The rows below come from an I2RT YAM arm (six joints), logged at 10 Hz.
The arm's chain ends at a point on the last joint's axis. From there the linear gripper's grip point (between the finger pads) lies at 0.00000 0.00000 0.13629 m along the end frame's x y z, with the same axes.
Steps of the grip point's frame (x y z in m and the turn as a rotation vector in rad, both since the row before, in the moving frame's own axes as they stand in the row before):
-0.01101 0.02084 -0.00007 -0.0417 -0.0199 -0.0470
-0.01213 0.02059 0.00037 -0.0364 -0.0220 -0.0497
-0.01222 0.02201 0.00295 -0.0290 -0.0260 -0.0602
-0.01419 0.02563 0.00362 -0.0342 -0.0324 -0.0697
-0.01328 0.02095 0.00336 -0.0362 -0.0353 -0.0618
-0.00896 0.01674 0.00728 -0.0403 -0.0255 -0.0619
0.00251 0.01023 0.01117 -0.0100 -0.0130 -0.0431
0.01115 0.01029 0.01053 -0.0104 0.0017 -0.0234
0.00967 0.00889 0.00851 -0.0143 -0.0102 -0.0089
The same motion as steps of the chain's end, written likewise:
-0.00843 0.01510 0.00008 -0.0417 -0.0199 -0.0470
-0.00926 0.01556 0.00049 -0.0364 -0.0220 -0.0497
-0.00880 0.01795 0.00305 -0.0290 -0.0260 -0.0602
-0.00994 0.02082 0.00377 -0.0342 -0.0324 -0.0697
-0.00863 0.01587 0.00353 -0.0362 -0.0353 -0.0618
-0.00566 0.01115 0.00743 -0.0403 -0.0255 -0.0619
0.00425 0.00883 0.01119 -0.0100 -0.0130 -0.0431
0.01090 0.00888 0.01054 -0.0104 0.0017 -0.0234
0.01105 0.00693 0.00853 -0.0143 -0.0102 -0.0089

